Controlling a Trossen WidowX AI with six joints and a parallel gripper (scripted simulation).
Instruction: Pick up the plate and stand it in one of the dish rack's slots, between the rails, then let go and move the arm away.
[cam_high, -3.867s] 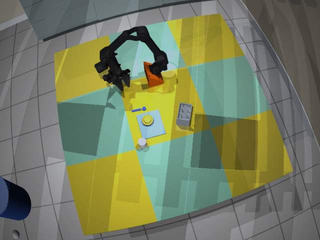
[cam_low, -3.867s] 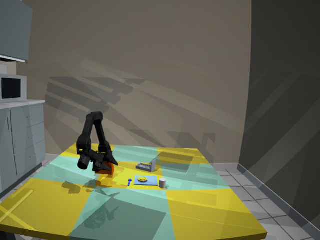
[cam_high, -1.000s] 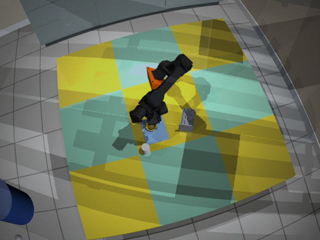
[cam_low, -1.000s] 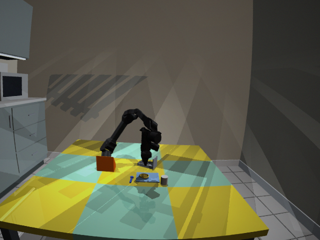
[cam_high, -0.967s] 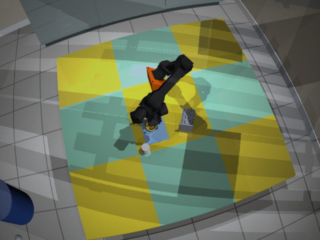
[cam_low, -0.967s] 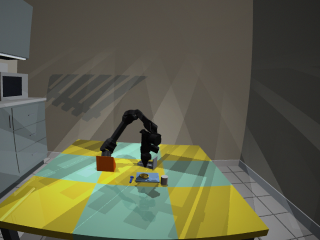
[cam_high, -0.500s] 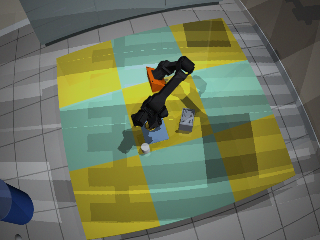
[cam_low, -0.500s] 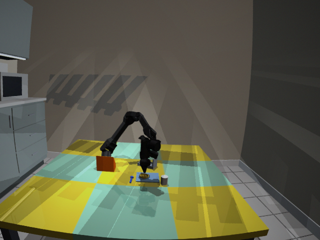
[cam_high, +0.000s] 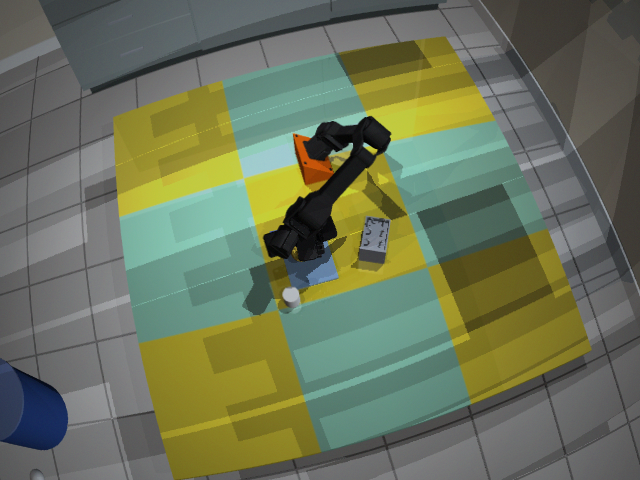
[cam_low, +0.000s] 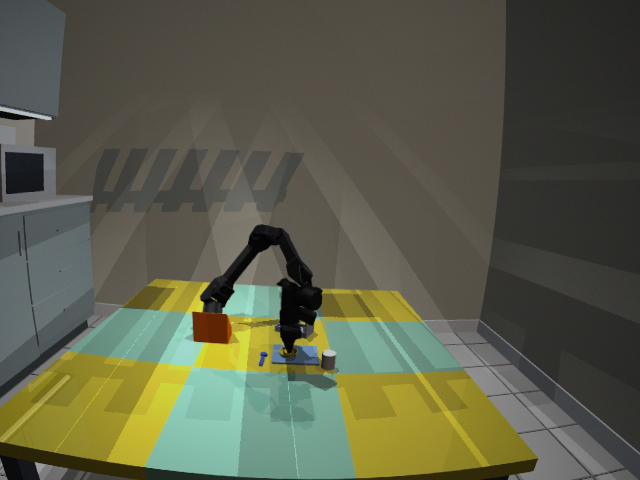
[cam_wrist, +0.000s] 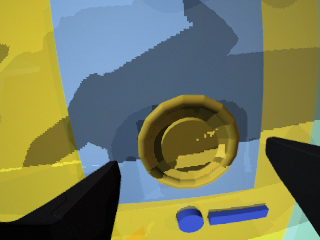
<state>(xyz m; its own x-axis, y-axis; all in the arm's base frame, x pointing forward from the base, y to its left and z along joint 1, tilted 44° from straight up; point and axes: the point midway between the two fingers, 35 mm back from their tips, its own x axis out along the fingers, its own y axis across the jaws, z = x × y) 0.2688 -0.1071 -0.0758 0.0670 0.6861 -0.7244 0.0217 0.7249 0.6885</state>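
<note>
My gripper tip is 2 cm above the round yellow plate. Also, from my gripper tip: white cup 12 cm ahead, 7 cm to the right, 1 cm below; then blue mat 2 cm ahead, 1 cm to the left, 3 cm below; then blue spoon 8 cm behind, 2 cm to the right, 3 cm below.
</note>
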